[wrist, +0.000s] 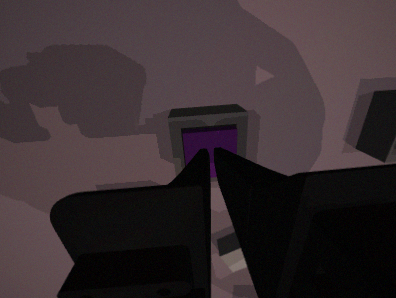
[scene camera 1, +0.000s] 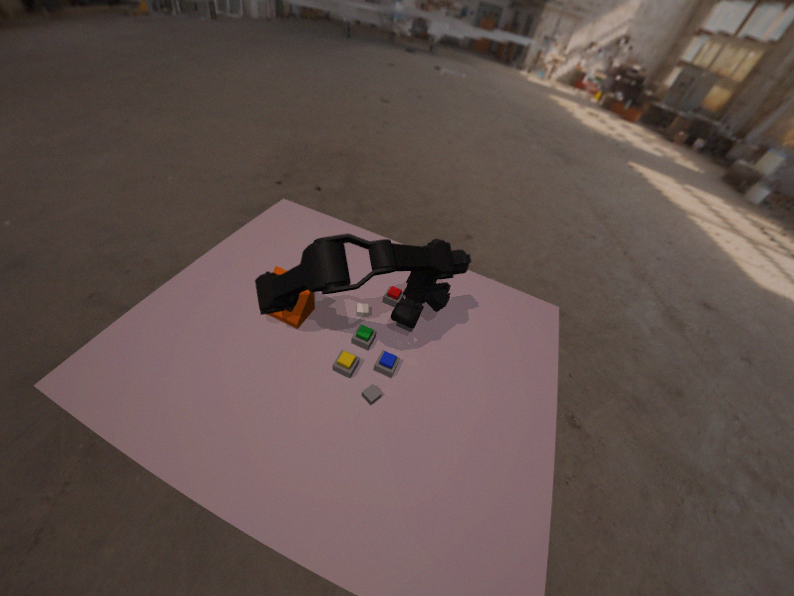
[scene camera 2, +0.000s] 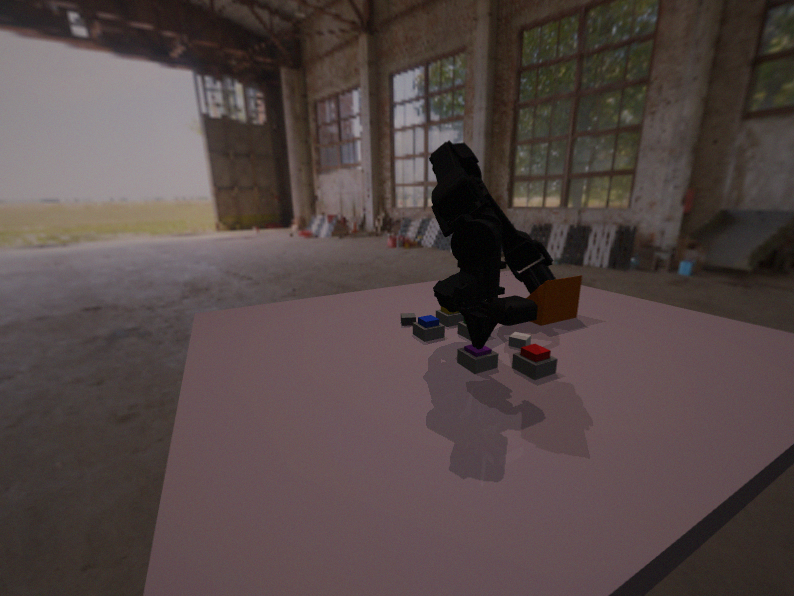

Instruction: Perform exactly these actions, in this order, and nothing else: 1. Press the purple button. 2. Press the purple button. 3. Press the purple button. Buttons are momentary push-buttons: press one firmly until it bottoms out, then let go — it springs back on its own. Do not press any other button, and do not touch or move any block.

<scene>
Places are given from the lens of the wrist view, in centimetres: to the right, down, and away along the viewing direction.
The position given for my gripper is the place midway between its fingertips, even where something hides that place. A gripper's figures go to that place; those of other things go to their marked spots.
my gripper (wrist: 210, 155): 1, 0, 11
purple button (wrist: 225, 137): 2, -1, 10
</scene>
